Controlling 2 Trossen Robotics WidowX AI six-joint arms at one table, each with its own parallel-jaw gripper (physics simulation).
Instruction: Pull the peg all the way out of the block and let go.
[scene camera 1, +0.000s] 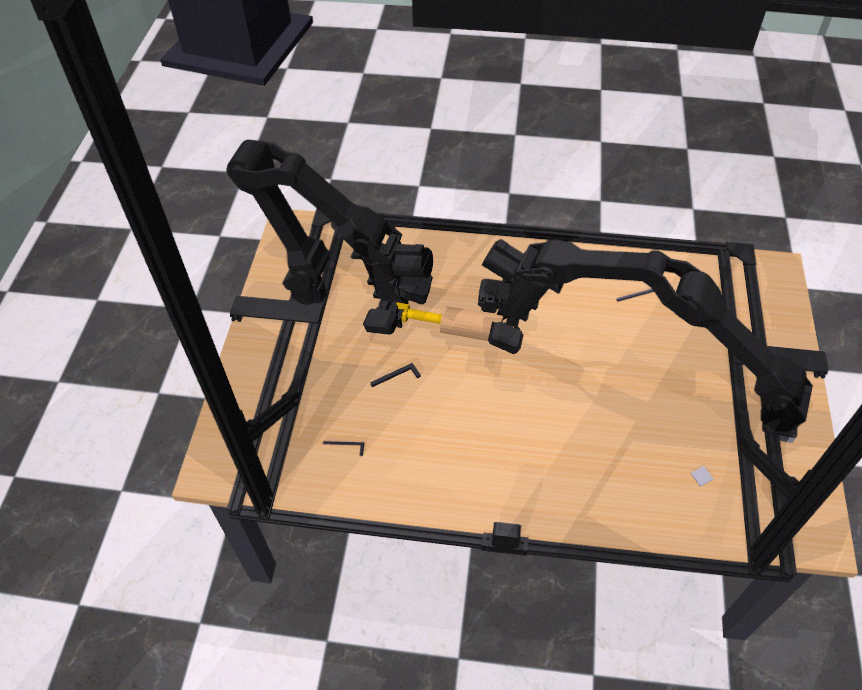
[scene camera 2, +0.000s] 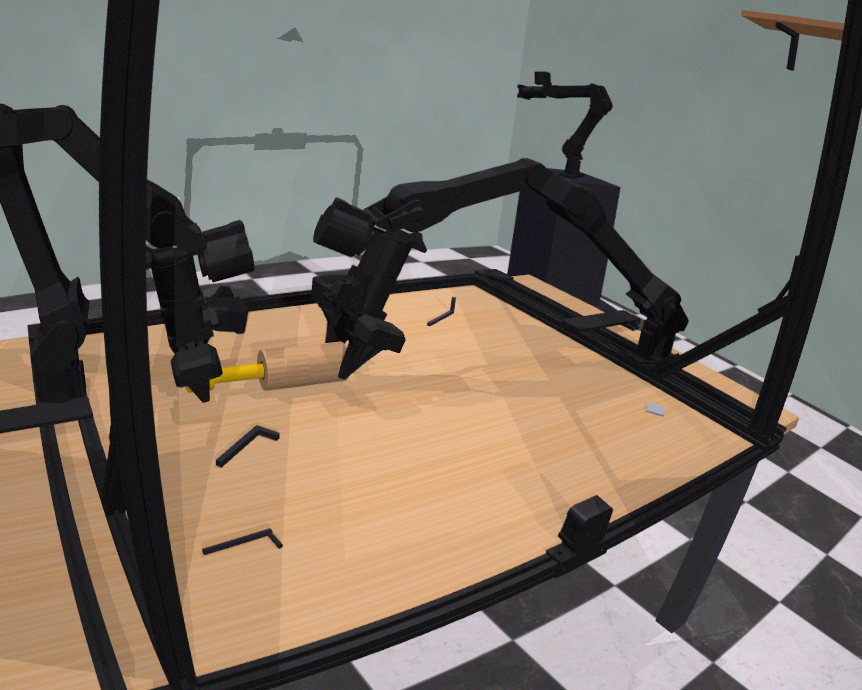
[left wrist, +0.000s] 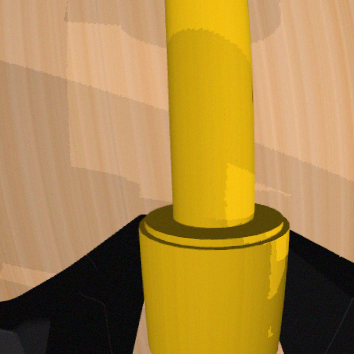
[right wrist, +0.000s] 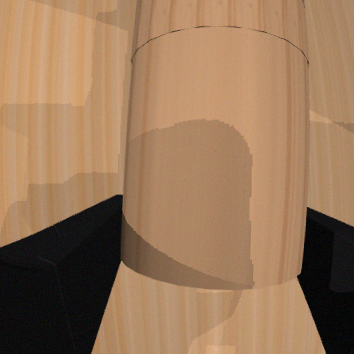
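Pixels of known places: left gripper, between the fingertips: (scene camera 1: 402, 319) (scene camera 2: 204, 394) (left wrist: 202, 227); right gripper, between the fingertips: (scene camera 2: 333, 369) (right wrist: 207, 211); left arm's base, origin of its link: (scene camera 1: 308, 295) (scene camera 2: 60, 396); right arm's base, origin of its link: (scene camera 1: 779, 420) (scene camera 2: 654, 353).
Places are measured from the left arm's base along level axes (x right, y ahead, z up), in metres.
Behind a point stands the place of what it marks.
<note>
The yellow peg (scene camera 1: 424, 316) {x -0.007, y 0.258, z 0.016 m} (scene camera 2: 240, 373) {x -0.005, y 0.260, z 0.013 m} (left wrist: 212, 125) {x -0.013, y 0.242, z 0.019 m} lies level, with its wide head toward the left arm and the far end of its shaft in the end face of the block. The block (scene camera 1: 463, 323) {x -0.003, y 0.342, z 0.030 m} (scene camera 2: 298, 365) {x 0.004, y 0.341, z 0.023 m} (right wrist: 220, 100) {x -0.021, y 0.374, z 0.037 m} is a light-brown wooden cylinder lying on its side. My left gripper (scene camera 1: 399, 315) {x -0.011, y 0.208, z -0.018 m} (scene camera 2: 202, 384) {x -0.011, y 0.208, z -0.018 m} (left wrist: 202, 227) {x -0.011, y 0.208, z -0.018 m} is shut on the peg's head, with a finger against each side. My right gripper (scene camera 1: 498, 332) {x -0.025, y 0.402, z -0.003 m} (scene camera 2: 345, 368) {x -0.025, y 0.402, z -0.003 m} (right wrist: 207, 211) {x -0.025, y 0.402, z -0.003 m} is shut on the block near its end away from the peg. The peg's tip is hidden inside the block.
On the wooden table (scene camera 1: 503, 446) {x 0.218, y 0.486, z -0.019 m} (scene camera 2: 402, 503) {x 0.272, y 0.388, z -0.019 m}, two black L-shaped keys (scene camera 1: 393, 374) {x 0.130, y 0.237, z -0.011 m} (scene camera 1: 343, 443) {x 0.304, y 0.198, z -0.014 m} lie nearer the front left. Another dark key (scene camera 1: 635, 294) {x -0.220, y 0.662, z -0.014 m} (scene camera 2: 442, 313) {x -0.226, y 0.668, z -0.012 m} lies behind the right arm's gripper. A small grey square (scene camera 1: 701, 475) {x 0.172, y 0.850, z -0.016 m} (scene camera 2: 654, 409) {x 0.173, y 0.846, z -0.016 m} lies at the right. Black frame rails surround the work area.
</note>
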